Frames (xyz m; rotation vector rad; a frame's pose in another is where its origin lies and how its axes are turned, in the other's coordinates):
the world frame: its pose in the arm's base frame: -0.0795 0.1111 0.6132 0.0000 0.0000 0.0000
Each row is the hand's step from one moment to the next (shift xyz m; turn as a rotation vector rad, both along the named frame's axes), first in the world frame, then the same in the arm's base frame.
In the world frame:
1: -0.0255 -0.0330 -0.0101 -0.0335 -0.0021 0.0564
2: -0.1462 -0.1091 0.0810 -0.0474 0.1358 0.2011
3: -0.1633 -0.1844 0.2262 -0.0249 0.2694 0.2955
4: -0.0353 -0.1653 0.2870 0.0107 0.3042 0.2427
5: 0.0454 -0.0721 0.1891 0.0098 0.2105 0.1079
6: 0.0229 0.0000 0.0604 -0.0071 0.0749 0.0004
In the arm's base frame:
1: -0.0255 -0.0330 -0.0101 -0.0335 -0.0021 0.0564
2: -0.1462 -0.1091 0.0810 -0.0474 0.1358 0.2011
3: -0.1633 -0.1844 0.2262 -0.0249 0.2694 0.2955
4: -0.0353 -0.1653 0.2870 0.0107 0.3042 0.2427
5: 0.0454 -0.0721 0.1891 0.0098 0.2105 0.1079
6: 0.0229 0.0000 0.0604 -0.0071 0.0749 0.0004

